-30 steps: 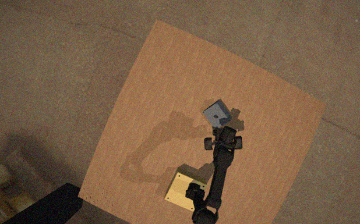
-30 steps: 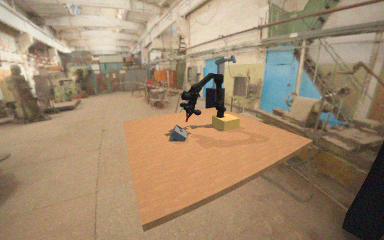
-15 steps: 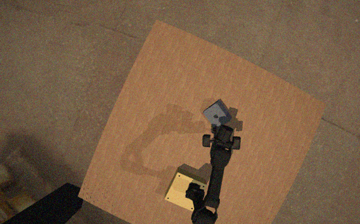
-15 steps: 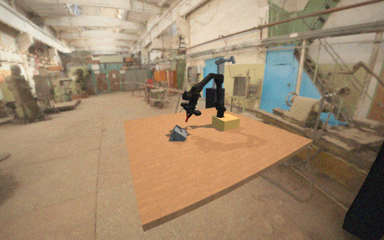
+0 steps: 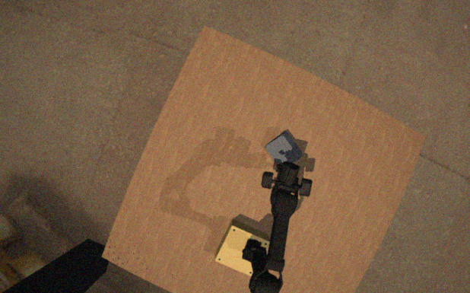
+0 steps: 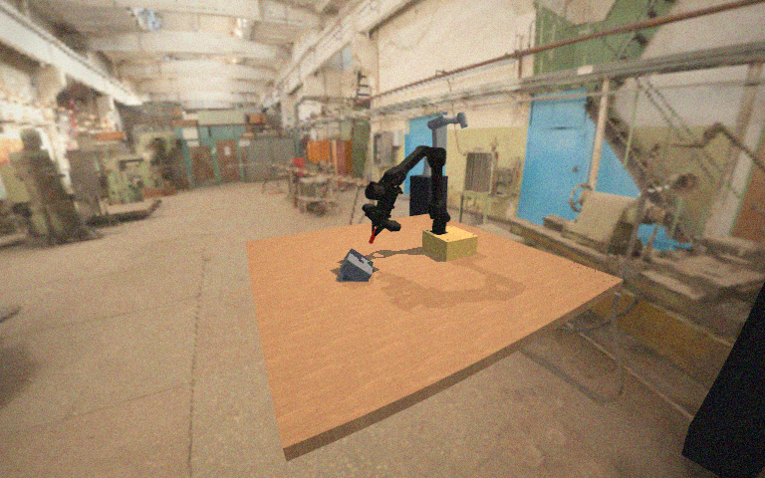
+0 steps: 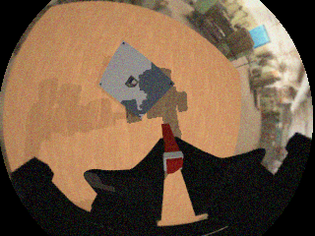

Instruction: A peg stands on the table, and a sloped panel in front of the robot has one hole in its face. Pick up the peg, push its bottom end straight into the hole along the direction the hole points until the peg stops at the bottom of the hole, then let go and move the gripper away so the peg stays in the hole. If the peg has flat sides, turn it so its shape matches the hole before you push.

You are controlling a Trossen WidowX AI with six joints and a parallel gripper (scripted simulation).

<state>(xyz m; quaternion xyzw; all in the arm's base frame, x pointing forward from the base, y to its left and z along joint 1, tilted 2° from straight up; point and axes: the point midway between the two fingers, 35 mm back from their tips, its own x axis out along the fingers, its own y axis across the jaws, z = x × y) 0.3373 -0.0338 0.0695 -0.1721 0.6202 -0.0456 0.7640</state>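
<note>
Now: the sloped panel 11 cm ahead of my gripper tip, 10 cm below it and 4 cm to the left of it. The rest, counted from my gripper tip: red peg (2 cm above, 1 cm to the left).
</note>
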